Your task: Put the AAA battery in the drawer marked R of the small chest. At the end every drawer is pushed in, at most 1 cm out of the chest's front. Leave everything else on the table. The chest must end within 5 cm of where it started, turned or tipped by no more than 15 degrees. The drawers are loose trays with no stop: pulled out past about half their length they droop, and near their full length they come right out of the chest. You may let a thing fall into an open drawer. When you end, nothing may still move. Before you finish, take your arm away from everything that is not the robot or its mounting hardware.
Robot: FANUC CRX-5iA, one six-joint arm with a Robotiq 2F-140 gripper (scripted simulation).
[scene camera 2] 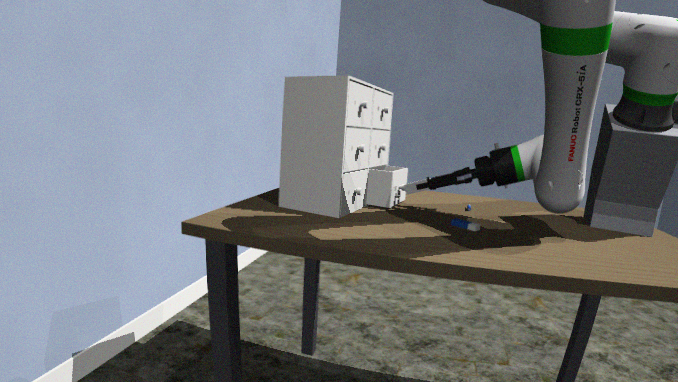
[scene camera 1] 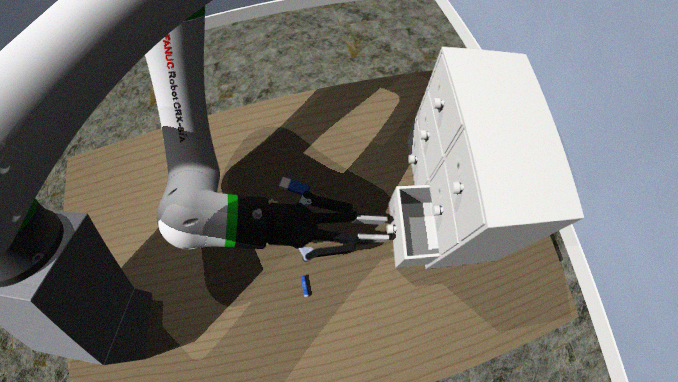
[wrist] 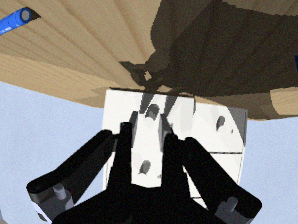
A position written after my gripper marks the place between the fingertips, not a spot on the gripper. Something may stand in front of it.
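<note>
There's a drawer here, at (scene camera 1: 412,204), (scene camera 2: 384,188) and (wrist: 119,105), and a white chest, which you'd find at (scene camera 1: 527,191) and (scene camera 2: 314,118). As for my gripper, that's at (scene camera 1: 384,229), again at (scene camera 2: 407,188), and the wrist view has it too (wrist: 148,121).
</note>
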